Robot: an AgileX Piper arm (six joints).
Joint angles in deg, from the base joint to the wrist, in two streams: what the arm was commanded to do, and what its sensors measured. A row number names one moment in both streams.
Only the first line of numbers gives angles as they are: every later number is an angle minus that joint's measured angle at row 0.
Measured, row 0:
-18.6, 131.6, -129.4, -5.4, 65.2, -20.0
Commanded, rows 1 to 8:
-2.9, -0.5, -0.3, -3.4, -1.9, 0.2
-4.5, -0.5, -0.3, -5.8, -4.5, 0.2
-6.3, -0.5, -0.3, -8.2, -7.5, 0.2
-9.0, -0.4, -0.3, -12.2, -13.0, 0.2
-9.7, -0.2, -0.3, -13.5, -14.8, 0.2
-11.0, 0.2, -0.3, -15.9, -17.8, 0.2
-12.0, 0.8, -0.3, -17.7, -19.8, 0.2
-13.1, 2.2, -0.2, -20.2, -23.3, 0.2
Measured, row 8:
-12.2, 0.8, 0.0, -17.6, -19.5, 0.0
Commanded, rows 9 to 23:
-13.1, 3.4, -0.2, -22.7, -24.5, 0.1
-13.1, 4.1, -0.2, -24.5, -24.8, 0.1
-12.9, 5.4, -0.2, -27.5, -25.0, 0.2
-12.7, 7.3, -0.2, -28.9, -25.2, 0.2
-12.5, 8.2, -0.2, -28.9, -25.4, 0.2
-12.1, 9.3, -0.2, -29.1, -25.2, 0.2
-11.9, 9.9, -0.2, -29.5, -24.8, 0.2
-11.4, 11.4, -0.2, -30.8, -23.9, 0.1
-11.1, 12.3, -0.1, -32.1, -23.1, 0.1
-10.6, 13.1, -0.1, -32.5, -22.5, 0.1
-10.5, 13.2, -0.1, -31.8, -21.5, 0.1
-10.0, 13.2, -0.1, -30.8, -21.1, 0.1
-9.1, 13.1, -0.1, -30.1, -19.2, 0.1
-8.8, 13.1, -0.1, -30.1, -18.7, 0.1
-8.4, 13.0, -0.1, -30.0, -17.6, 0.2
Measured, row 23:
-9.1, 13.5, 0.0, -30.3, -19.5, 0.0
